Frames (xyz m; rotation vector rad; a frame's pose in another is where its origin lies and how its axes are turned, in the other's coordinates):
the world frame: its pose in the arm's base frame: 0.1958 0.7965 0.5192 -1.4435 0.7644 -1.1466
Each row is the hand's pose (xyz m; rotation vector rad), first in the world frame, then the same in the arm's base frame.
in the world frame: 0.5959 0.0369 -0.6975 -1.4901 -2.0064 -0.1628
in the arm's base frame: -0.2574 0.0010 0.5875 -2.7058 -0.2338 1.4071
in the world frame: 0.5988 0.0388 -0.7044 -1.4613 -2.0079 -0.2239
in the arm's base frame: -0.2627 -0.0045 0.5860 -2.7297 -0.2907 1.3574
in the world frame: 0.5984 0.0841 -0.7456 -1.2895 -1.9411 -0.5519
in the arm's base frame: -0.2954 -0.0277 0.5398 -2.8535 -0.5545 1.0086
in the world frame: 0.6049 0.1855 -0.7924 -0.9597 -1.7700 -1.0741
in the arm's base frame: -0.3237 -0.0708 0.4405 -2.9230 -1.0078 0.3689
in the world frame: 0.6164 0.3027 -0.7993 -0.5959 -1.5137 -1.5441
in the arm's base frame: -0.3109 -0.1077 0.3292 2.7620 1.4050 0.3095
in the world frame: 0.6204 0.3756 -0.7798 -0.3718 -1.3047 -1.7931
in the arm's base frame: -0.2817 -0.1195 0.2605 2.5428 1.5668 0.7139
